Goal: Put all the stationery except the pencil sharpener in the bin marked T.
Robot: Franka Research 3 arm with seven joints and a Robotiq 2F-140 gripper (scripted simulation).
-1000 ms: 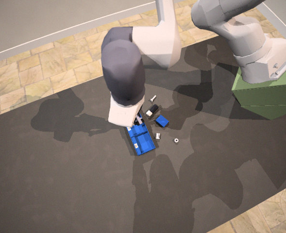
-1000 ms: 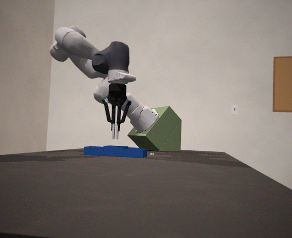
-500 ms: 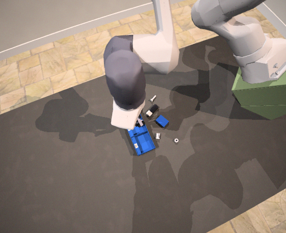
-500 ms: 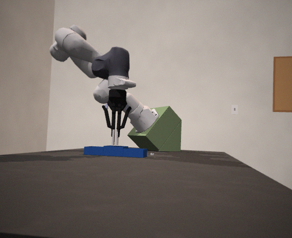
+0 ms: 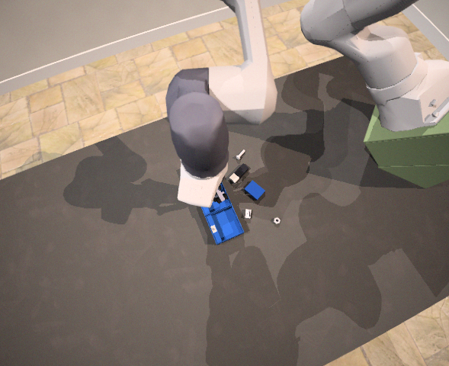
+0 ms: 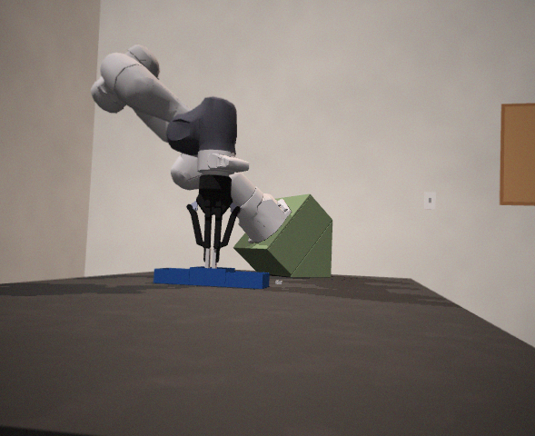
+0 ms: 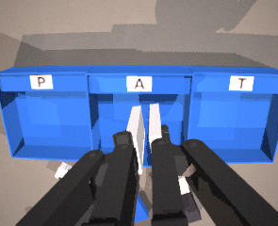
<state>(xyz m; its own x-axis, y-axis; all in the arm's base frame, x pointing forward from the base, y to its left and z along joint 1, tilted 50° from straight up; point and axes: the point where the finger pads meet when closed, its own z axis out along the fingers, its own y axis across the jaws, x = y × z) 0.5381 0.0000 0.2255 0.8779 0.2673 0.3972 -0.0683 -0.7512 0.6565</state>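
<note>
The blue bin lies 30 mm below my hand, 10 mm to the left of it and 10 mm ahead of it. From my hand the other things lie so: black-and-white block (100 mm behind, 40 mm below, 20 mm to the right); white bolt (150 mm behind, 70 mm to the right, 40 mm below); flat blue block (110 mm behind, 50 mm to the left, 50 mm below).
</note>
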